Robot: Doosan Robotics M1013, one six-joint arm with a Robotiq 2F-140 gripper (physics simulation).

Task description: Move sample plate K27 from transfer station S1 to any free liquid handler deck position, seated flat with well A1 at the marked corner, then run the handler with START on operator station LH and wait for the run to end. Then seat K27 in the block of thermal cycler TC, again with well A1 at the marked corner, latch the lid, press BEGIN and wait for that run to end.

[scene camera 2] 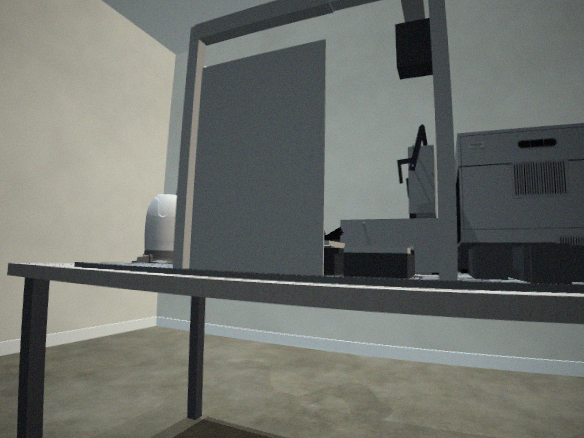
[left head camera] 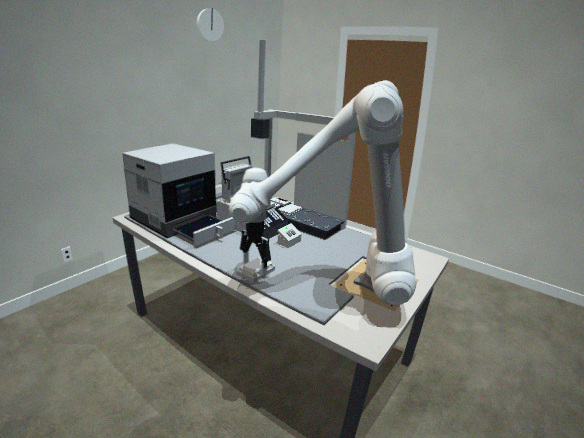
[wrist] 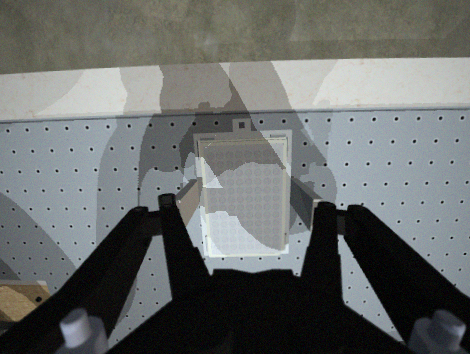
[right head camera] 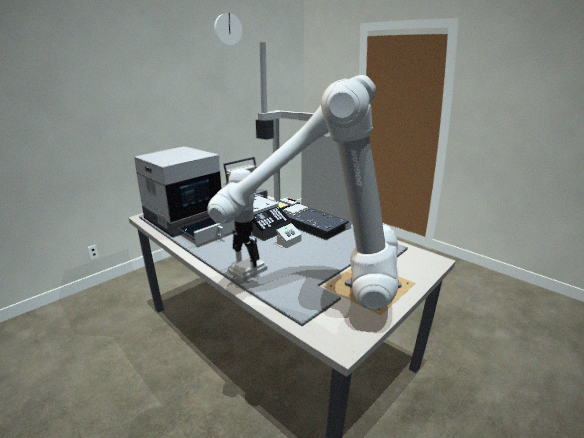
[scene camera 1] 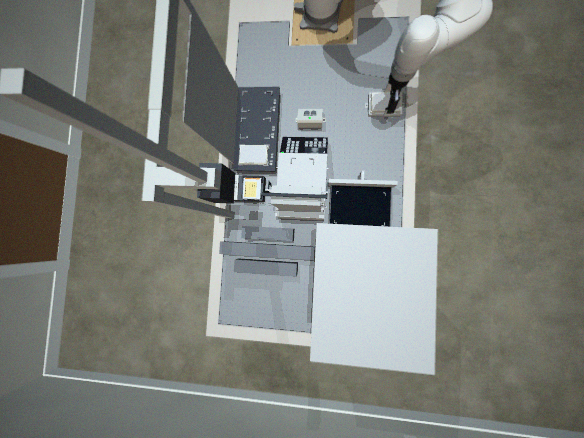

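Where they show: gripper, fingertip midpoint: (left head camera: 254, 269) (wrist: 244, 190) (right head camera: 246, 268) (scene camera 1: 387, 103); arm's base, link origin: (scene camera 1: 321, 13).
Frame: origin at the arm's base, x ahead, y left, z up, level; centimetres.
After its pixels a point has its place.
Observation:
Sample plate K27 (wrist: 245, 197) @[x 41.4, y 37.2, z 5.0 cm] (scene camera 1: 379, 102) @[x 42.3, y 33.6, z 5.0 cm], a pale multi-well plate, lies level in or just over transfer station S1 (wrist: 242, 134) (scene camera 1: 369, 106), a light frame near the table edge; its exact height is unclear. My gripper (wrist: 244, 190) @[x 41.3, y 37.2, z 2.9 cm] (left head camera: 255, 265) @[x 41.3, y 37.2, z 2.9 cm] (right head camera: 247, 262) @[x 41.3, y 37.2, z 2.9 cm] (scene camera 1: 393, 107) @[x 41.3, y 37.2, z 2.9 cm] is shut on the plate's two long sides. The dark deck slab (scene camera 1: 274, 131) @[x 62.5, y -9.7, z 6.8 cm] (left head camera: 325, 231) @[x 42.7, y -11.6, z 6.2 cm] has corner-marked positions, one bearing a white plate (scene camera 1: 253, 155) @[x 75.2, y -16.6, z 8.3 cm]. A light instrument (scene camera 1: 301, 175) @[x 81.9, y 6.9, z 14.7 cm] with a raised lid (left head camera: 235, 176) @[x 90.8, y 10.7, z 28.7 cm] and black handle seems to be cycler TC. A small button box (scene camera 1: 310, 120) @[x 56.2, y 5.6, z 8.9 cm] (left head camera: 290, 235) @[x 50.8, y 6.2, z 6.4 cm] shows a green light. Labels are unreadable.
A large white cabinet (left head camera: 170, 185) @[x 97.1, y 47.1, z 29.3 cm] (scene camera 1: 375, 300) @[x 120.3, y 38.4, z 41.2 cm] has an open drawer (left head camera: 214, 231) @[x 78.2, y 33.7, z 6.7 cm] (scene camera 1: 363, 183) @[x 79.9, y 32.5, z 9.8 cm]. A grey upright panel (scene camera 1: 207, 85) @[x 61.4, y -28.0, z 38.0 cm] (scene camera 2: 260, 160) @[x 65.3, y -28.1, z 25.5 cm] and gantry posts (scene camera 2: 444, 150) @[x 102.9, y -25.1, z 23.6 cm] stand beside the deck. A keypad (scene camera 1: 305, 144) @[x 67.4, y 5.6, z 10.1 cm] and a small yellow-topped unit (scene camera 1: 251, 188) @[x 89.6, y -15.1, z 6.3 cm] stand near the instrument.

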